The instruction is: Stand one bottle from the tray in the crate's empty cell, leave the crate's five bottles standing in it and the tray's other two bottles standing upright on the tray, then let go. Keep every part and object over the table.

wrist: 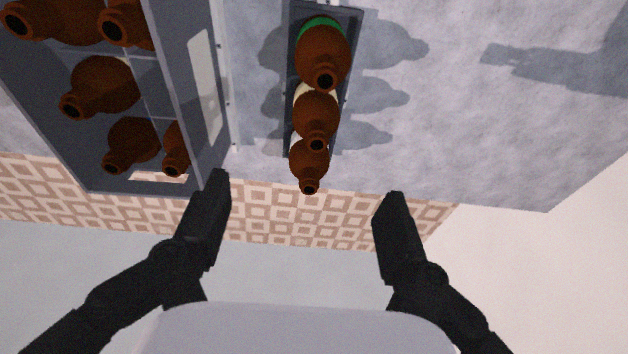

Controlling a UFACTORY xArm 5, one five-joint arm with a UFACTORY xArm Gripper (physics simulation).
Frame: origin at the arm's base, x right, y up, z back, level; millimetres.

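Seen in the pictures: gripper, fingertip midpoint: (307,196).
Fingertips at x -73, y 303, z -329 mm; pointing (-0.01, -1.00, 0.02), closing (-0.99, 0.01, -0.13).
Pixels of each thing's middle, then the offset from my fingertips to it. "pt": a spot on its surface instead. Level surfaces: height alone.
- grey crate, body centre: (142,87) dy -240, dx +235, dz -49 mm
- narrow dark tray, surface spot: (353,30) pt dy -316, dx -66, dz +16 mm
- pale strip, surface spot: (228,95) pt dy -298, dx +135, dz -86 mm
- grey table, its level: dy -328 mm
The grey crate (182,65) stands at the upper left with five brown bottles upright in it, including a middle one (105,85) and a near left one (132,140). Its empty cell is the middle one of the column beside the right wall, partly hidden by that wall. The narrow dark tray (353,30) holds three upright brown bottles in a row: one with a green band (322,50), a middle one with a cream band (316,114) and an end one with a whitish band (309,159). My gripper (307,196) is open and empty, its fingertips apart on either side of the end bottle's neck in the view.
A pale strip (228,95) with small dark dots runs along the crate's right side, between crate and tray. The grey table (450,150) ends at an edge below the tray and at the right, with patterned floor (300,220) beyond. Shadows of bottles and arm fall rightwards.
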